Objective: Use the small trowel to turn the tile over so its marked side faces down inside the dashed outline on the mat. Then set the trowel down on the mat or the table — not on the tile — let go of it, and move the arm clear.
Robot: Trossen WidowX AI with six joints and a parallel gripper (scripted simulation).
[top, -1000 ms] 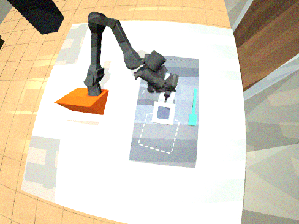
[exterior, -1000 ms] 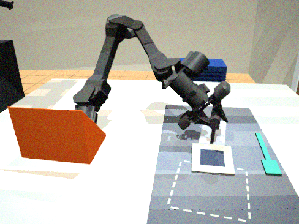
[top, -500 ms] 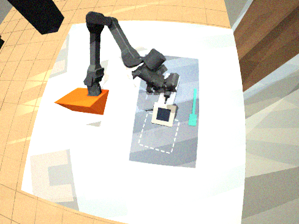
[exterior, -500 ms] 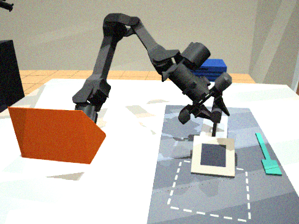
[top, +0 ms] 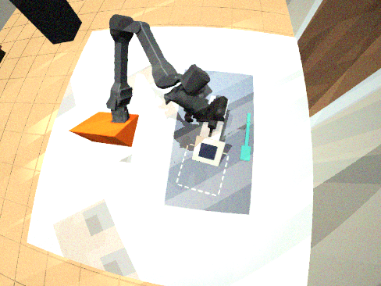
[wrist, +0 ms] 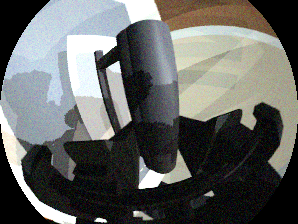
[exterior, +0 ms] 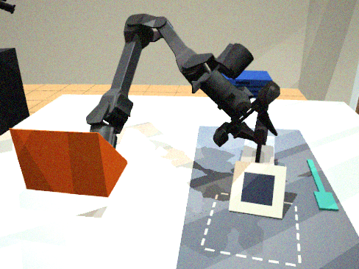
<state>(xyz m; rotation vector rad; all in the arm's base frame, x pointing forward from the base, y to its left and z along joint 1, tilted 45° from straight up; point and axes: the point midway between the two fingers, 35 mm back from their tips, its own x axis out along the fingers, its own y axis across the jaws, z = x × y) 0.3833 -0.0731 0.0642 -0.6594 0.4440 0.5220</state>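
Right now the tile is 4 cm behind my gripper tip, 10 cm to the right of it and 7 cm below it. The rest, counted from my gripper tip: small trowel (3 cm behind, 1 cm below); teal flat tool (12 cm ahead, 4 cm to the right, 10 cm below); grey mat (2 cm behind, 1 cm to the right, 13 cm below).
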